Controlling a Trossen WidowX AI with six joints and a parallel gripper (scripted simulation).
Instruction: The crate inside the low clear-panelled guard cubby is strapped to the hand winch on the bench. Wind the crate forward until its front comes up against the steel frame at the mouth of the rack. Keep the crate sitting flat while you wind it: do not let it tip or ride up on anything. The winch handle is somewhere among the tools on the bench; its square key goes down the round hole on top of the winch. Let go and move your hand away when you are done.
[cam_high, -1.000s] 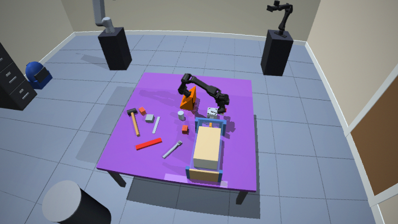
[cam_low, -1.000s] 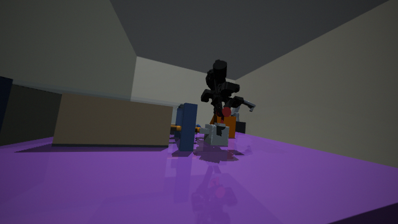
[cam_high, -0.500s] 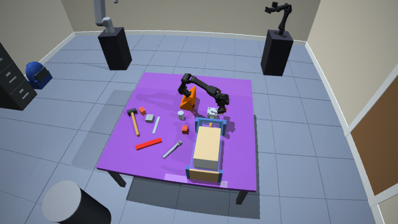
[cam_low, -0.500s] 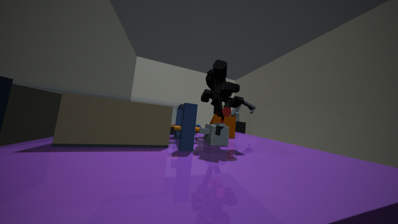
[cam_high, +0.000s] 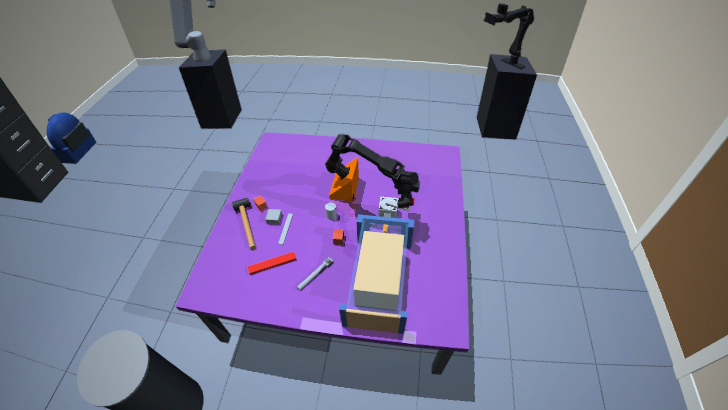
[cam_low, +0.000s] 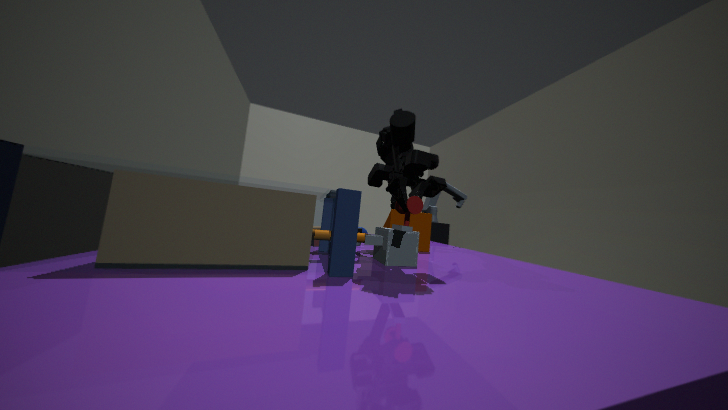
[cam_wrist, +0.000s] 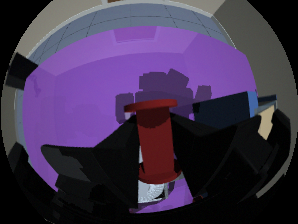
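Now: gripper tip 2 cm to the left of the red knob. From my gripper tip the other things lie so: grey bar (9 cm ahead, 63 cm to the right, 13 cm below); grey winch (5 cm behind, 12 cm to the right, 10 cm below); winch handle (1 cm behind, 5 cm to the right, 3 cm below).
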